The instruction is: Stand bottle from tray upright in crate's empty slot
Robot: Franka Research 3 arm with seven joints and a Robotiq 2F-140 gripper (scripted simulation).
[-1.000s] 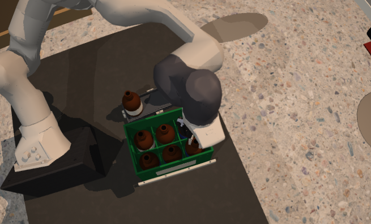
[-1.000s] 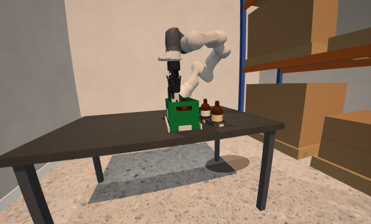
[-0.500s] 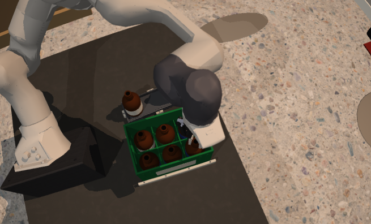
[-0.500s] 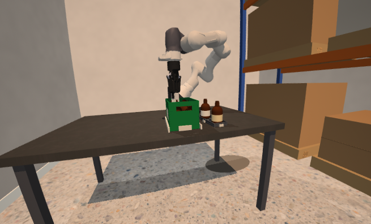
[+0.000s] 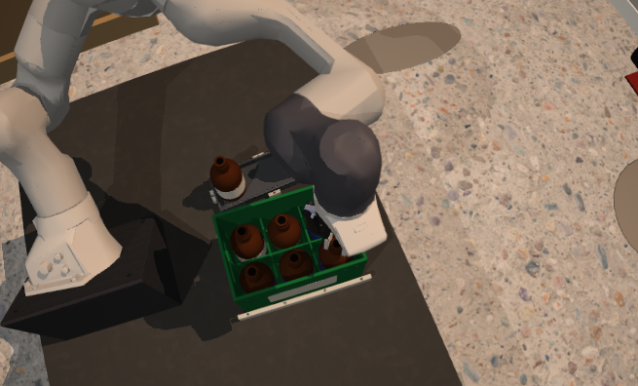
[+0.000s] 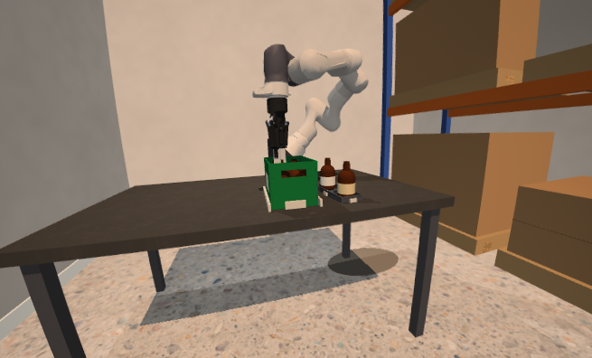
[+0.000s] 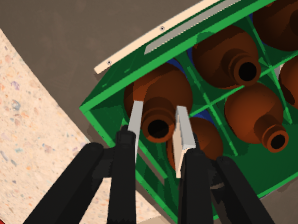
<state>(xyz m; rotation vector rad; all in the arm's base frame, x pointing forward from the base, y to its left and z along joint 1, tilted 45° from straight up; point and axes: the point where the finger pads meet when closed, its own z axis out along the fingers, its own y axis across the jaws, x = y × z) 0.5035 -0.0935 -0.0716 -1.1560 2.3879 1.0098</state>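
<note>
Right now the green crate is 90 mm behind my hand, 40 mm to the left of it and 110 mm below it. Also, from my hand: dark tray (90 mm behind, 270 mm to the left, 180 mm below).
</note>
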